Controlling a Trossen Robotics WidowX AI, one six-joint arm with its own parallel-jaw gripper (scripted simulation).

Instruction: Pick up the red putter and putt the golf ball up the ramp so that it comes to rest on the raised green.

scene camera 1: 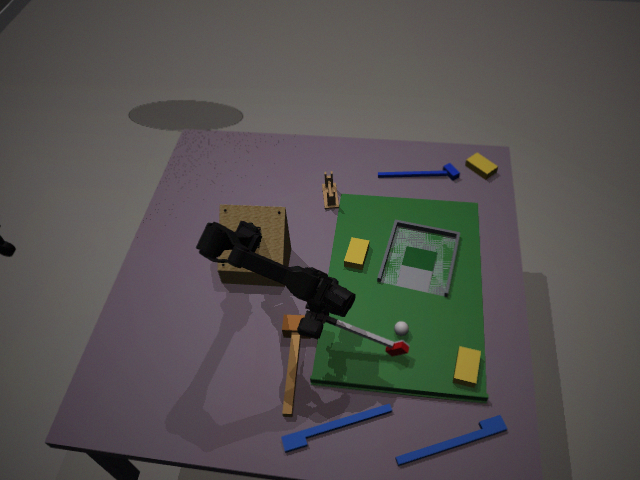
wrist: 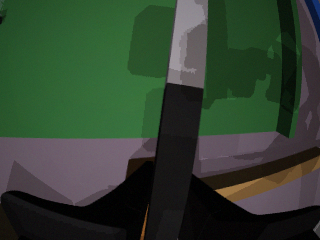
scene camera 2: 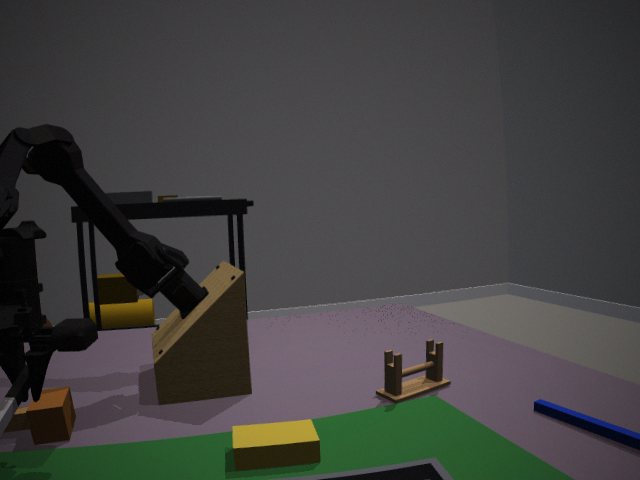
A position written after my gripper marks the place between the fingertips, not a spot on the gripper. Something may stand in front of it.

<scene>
In view: my gripper (scene camera 2: 31,400), a wooden mallet (scene camera 2: 51,419) and a green mat (scene camera 1: 438,325).
The wooden mallet also shows in scene camera 1 (scene camera 1: 290,324). My gripper is seen too in scene camera 1 (scene camera 1: 319,321) and in the wrist view (wrist: 162,169). The green mat also shows in the wrist view (wrist: 76,76) and in scene camera 2 (scene camera 2: 429,427).
</scene>
